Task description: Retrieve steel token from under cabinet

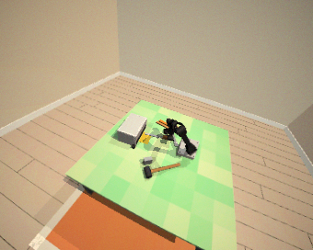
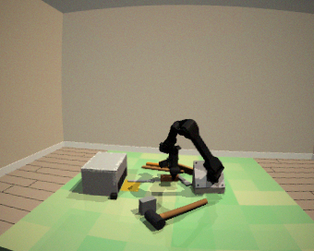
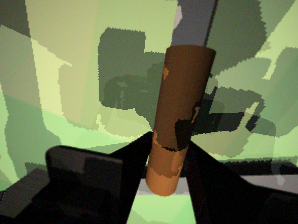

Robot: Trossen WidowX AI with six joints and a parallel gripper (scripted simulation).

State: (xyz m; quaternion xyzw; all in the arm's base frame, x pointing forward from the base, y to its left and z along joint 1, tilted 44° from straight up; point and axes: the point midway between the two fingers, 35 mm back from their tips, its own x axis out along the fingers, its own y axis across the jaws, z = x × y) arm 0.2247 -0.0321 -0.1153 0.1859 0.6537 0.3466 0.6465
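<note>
Now: gripper tip 60 mm past the flat grey tool and 10 mm to the left of it. Also, from my gripper tip: small grey block 370 mm to the left, 100 mm ahead, 20 mm above; then steel token 390 mm ahead, 120 mm to the left, 10 mm below.
</note>
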